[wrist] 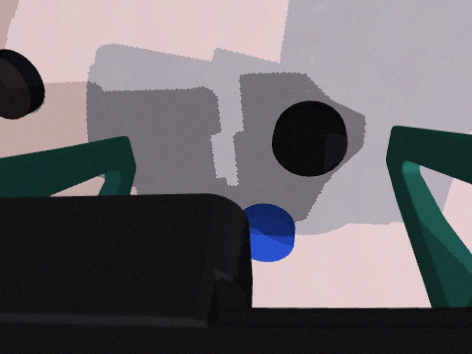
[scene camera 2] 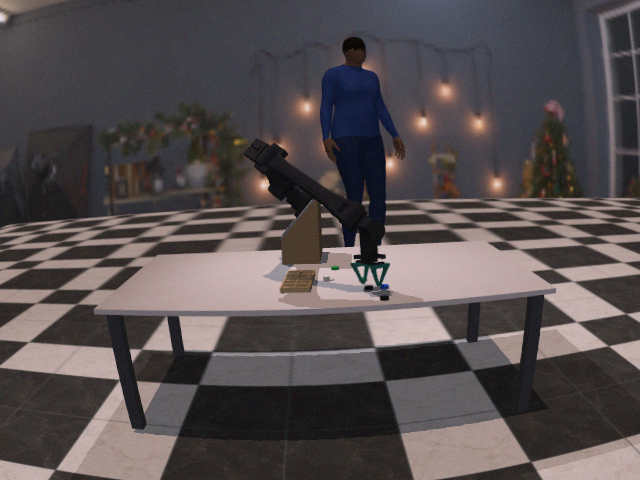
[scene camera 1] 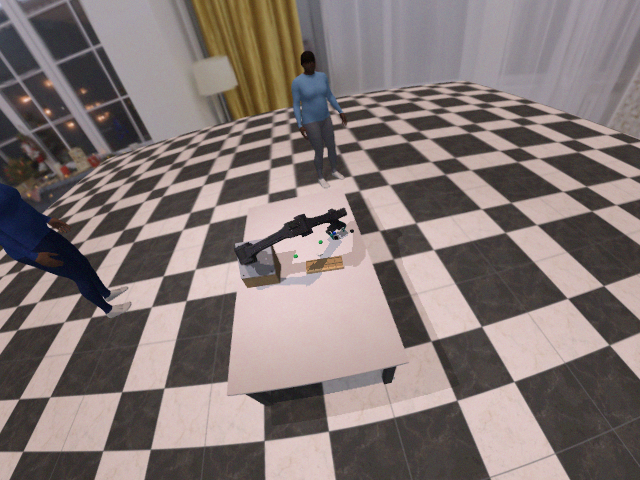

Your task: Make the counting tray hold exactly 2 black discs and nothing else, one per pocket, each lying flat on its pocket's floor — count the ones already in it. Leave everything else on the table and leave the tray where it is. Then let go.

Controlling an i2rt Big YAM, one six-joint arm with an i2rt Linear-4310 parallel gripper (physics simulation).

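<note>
My gripper (scene camera 1: 338, 233) (scene camera 2: 372, 284) (wrist: 256, 147) is open and empty, pointing down low over the table. In the wrist view a black disc (wrist: 310, 138) (scene camera 2: 368, 287) lies between the fingers' lines, nearer the right finger. A second black disc (wrist: 17, 87) (scene camera 1: 352, 230) (scene camera 2: 384, 298) lies outside the left finger, nearer the table's edge. A blue disc (wrist: 272, 235) (scene camera 2: 384, 286) lies close by, partly hidden by the gripper's body in the wrist view. The wooden counting tray (scene camera 1: 324, 271) (scene camera 2: 295, 290) stands apart from the gripper; I make out no disc in its pockets, though they are small and partly shadowed.
A green disc (scene camera 1: 320, 241) lies between the gripper and the arm's base. Another green disc (scene camera 1: 295, 256) lies nearer the base block (scene camera 1: 262, 280) (scene camera 2: 301, 248). A small pale grey piece (scene camera 2: 326, 279) lies beside the tray. Two people stand beyond the table (scene camera 1: 315, 330) (scene camera 2: 206, 299).
</note>
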